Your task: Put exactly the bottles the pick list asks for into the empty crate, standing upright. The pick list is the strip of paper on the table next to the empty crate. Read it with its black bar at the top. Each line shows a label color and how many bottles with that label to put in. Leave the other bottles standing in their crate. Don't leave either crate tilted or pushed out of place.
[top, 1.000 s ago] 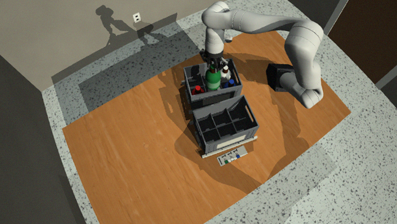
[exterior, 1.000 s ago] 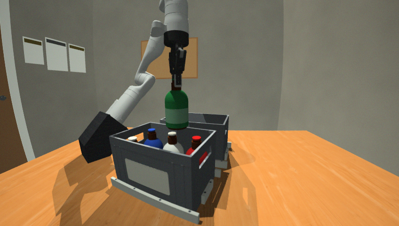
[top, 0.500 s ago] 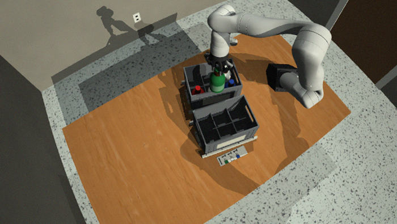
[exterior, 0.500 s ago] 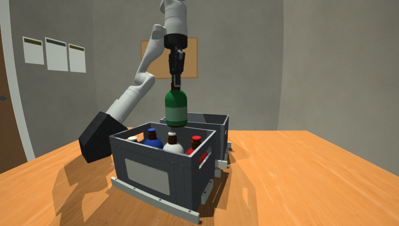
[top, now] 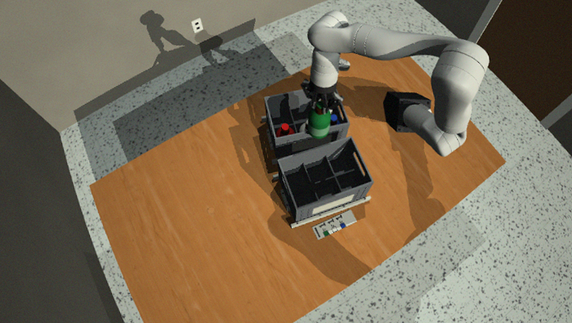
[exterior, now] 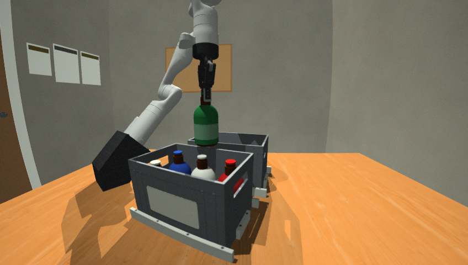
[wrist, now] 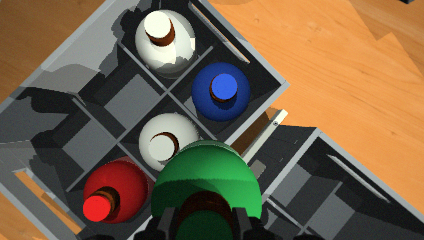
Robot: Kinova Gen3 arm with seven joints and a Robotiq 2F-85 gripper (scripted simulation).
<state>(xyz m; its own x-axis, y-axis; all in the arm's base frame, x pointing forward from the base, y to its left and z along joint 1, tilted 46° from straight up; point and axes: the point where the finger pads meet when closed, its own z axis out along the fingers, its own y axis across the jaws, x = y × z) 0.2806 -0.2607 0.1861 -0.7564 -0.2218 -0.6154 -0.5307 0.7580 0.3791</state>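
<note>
Now: hand 7 cm above the green bottle. Round my hand: red bottle (9 cm ahead, 7 cm to the right, 24 cm below); then blue bottle (8 cm behind, 3 cm to the right, 24 cm below); then pick list (5 cm ahead, 29 cm to the left, 33 cm below).
</note>
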